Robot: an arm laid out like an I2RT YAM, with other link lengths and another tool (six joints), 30 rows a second.
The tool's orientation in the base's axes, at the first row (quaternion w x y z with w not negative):
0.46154, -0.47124, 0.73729, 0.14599
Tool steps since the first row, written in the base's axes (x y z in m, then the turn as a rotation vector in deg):
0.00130, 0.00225, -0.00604, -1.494, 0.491, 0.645
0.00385, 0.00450, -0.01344, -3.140, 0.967, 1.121
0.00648, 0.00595, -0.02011, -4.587, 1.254, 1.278
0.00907, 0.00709, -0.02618, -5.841, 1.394, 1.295
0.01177, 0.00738, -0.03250, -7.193, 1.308, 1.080
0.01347, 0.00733, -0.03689, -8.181, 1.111, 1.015
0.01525, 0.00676, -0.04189, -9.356, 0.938, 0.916
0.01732, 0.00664, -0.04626, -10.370, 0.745, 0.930
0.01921, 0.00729, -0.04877, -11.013, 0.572, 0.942
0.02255, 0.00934, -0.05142, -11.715, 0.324, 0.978
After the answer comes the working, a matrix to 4 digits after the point.
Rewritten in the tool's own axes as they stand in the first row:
0.00351, 0.00140, 0.00538, -0.609, 1.350, -0.835
0.00798, 0.00207, 0.01216, -1.051, 2.855, -1.672
0.01228, 0.00210, 0.01807, -1.153, 4.168, -2.354
0.01627, 0.00187, 0.02345, -1.082, 5.277, -2.953
0.02093, 0.00116, 0.02846, -0.682, 6.402, -3.629
0.02433, 0.00069, 0.03168, -0.391, 7.135, -4.259
0.02851, 0.00002, 0.03493, -0.060, 8.042, -4.957
0.03188, -0.00080, 0.03830, 0.168, 8.781, -5.640
0.03333, -0.00148, 0.04108, 0.339, 9.223, -6.108
0.03391, -0.00262, 0.04564, 0.539, 9.671, -6.670

The tool's axes in the first row as the columns of a matrix, in the base's axes (rounded; the answer above uses it unrounded):
-0.1298, -0.8296, 0.5430
-0.5601, 0.5132, 0.6503
-0.8182, -0.2197, -0.5313

